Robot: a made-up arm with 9 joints.
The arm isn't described. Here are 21 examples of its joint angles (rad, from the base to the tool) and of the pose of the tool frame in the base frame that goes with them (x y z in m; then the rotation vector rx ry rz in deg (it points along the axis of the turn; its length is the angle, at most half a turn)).
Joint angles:
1: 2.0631 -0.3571 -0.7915 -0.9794 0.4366 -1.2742 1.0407 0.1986 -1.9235
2: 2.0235 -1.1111 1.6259 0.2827 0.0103 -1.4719 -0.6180 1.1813 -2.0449
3: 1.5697 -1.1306 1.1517 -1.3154 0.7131 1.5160 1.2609 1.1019 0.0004
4: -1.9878 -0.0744 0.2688 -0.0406 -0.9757 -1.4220 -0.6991 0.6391 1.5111
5: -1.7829 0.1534 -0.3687 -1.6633 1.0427 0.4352 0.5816 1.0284 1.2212
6: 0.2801 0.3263 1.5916 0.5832 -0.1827 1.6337 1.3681 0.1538 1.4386
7: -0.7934 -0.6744 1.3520 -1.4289 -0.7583 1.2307 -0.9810 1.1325 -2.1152
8: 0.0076 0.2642 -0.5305 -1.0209 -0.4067 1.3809 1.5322 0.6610 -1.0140
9: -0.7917 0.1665 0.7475 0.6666 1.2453 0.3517 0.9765 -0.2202 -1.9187
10: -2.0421 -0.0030 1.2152 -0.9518 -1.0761 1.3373 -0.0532 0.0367 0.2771
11: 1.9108 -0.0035 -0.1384 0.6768 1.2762 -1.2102 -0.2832 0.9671 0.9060
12: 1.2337 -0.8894 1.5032 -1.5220 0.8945 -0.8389 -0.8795 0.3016 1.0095
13: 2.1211 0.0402 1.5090 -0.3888 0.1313 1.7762 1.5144 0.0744 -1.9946
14: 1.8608 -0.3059 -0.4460 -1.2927 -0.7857 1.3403 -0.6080 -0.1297 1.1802
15: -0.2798 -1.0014 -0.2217 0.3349 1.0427 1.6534 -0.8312 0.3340 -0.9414
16: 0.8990 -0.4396 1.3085 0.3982 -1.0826 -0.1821 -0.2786 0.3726 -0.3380
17: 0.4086 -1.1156 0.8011 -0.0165 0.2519 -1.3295 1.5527 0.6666 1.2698
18: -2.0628 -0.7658 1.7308 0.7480 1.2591 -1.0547 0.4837 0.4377 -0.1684
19: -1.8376 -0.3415 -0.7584 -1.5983 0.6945 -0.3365 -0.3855 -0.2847 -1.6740
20: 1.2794 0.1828 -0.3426 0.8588 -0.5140 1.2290 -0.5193 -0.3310 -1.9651
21: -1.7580 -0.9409 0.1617 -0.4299 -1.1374 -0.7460 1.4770 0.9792 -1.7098
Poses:
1: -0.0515 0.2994 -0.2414 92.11 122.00 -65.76
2: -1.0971 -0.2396 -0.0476 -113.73 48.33 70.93
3: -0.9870 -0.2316 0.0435 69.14 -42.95 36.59
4: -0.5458 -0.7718 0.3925 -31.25 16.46 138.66
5: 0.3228 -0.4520 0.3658 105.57 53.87 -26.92
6: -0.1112 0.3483 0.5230 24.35 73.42 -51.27
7: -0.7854 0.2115 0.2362 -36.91 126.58 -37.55
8: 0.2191 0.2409 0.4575 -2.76 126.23 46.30
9: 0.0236 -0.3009 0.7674 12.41 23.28 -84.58
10: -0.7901 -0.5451 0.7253 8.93 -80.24 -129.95
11: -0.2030 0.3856 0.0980 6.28 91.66 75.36
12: -0.9462 -0.3055 0.1158 97.53 -47.39 -35.61
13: -0.7775 0.3105 -0.3876 -6.06 157.63 6.40
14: 0.0891 0.2286 0.0362 80.61 54.78 29.23
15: -0.7711 -0.2546 0.6817 101.06 -51.94 -132.60
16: -0.9420 0.3918 0.1002 -68.52 -28.62 93.99
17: -0.7525 0.4375 0.0247 -60.99 22.15 9.96
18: -0.9138 -0.4004 0.5259 91.35 -53.81 116.95
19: -0.1664 -0.6631 0.3578 37.70 -52.58 -91.97
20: 0.0450 0.4005 0.1377 52.02 159.21 -45.85
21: -0.5725 -0.4682 0.7594 68.52 44.99 127.68
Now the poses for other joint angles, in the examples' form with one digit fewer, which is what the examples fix.
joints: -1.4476 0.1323 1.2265 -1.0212 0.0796 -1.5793 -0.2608 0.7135 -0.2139
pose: -0.779 -0.325 0.744 -8.4 -19.7 73.5
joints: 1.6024 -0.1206 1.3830 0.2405 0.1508 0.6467 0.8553 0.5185 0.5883
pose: -0.497 0.387 -0.261 -73.1 20.8 -20.0
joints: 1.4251 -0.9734 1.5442 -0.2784 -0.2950 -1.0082 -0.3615 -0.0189 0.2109
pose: -1.082 -0.359 0.074 99.1 -31.6 -88.0
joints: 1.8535 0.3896 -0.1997 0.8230 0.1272 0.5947 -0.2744 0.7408 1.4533
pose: 0.298 0.215 -0.102 -36.4 47.0 -29.4
